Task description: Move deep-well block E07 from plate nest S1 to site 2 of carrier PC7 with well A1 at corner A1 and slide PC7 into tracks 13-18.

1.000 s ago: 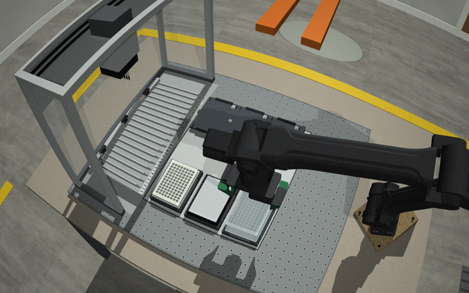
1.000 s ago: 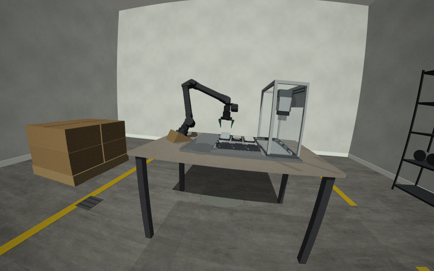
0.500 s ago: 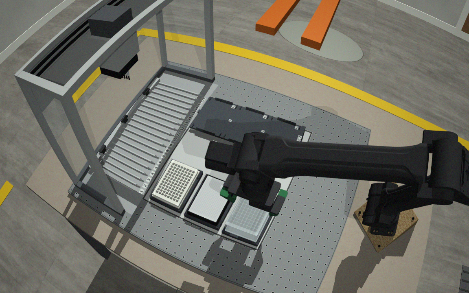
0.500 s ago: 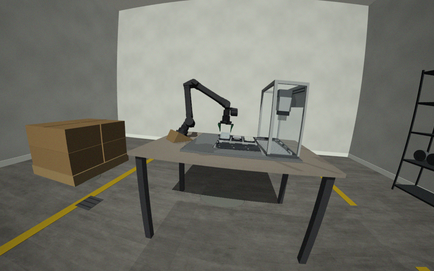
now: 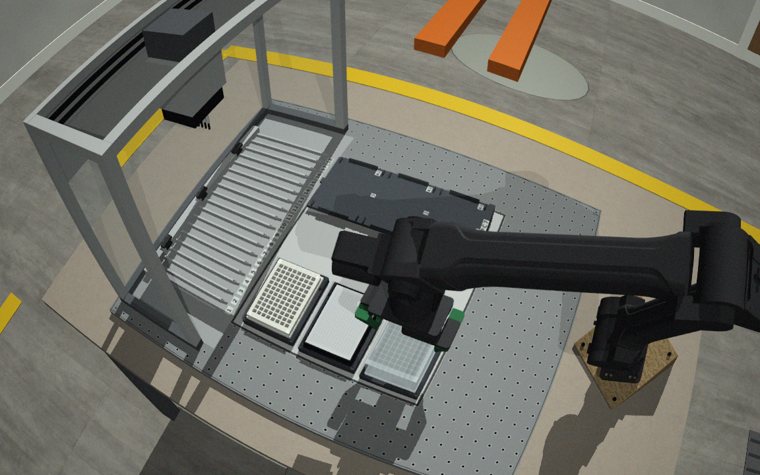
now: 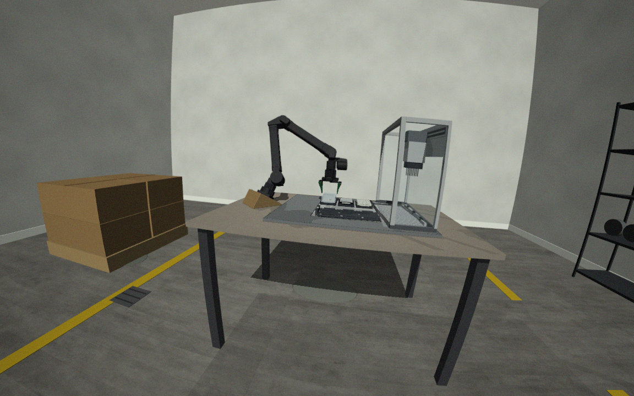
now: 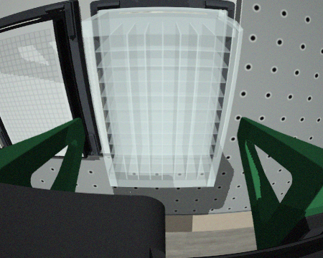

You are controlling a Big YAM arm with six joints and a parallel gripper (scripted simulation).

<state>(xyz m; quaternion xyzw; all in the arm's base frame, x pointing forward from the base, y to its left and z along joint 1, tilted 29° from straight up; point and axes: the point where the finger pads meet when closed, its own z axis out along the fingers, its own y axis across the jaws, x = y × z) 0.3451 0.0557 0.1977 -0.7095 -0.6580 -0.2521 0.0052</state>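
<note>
Now: hand 6 cm above the nest S1. The rest, counted from my hand: pipetting head: 46 cm ahead, 14 cm to the right, 28 cm above; white 96-well plate E01: 22 cm ahead, 5 cm below; dark carrier PC7: 12 cm ahead, 27 cm to the right, 5 cm below.
</note>
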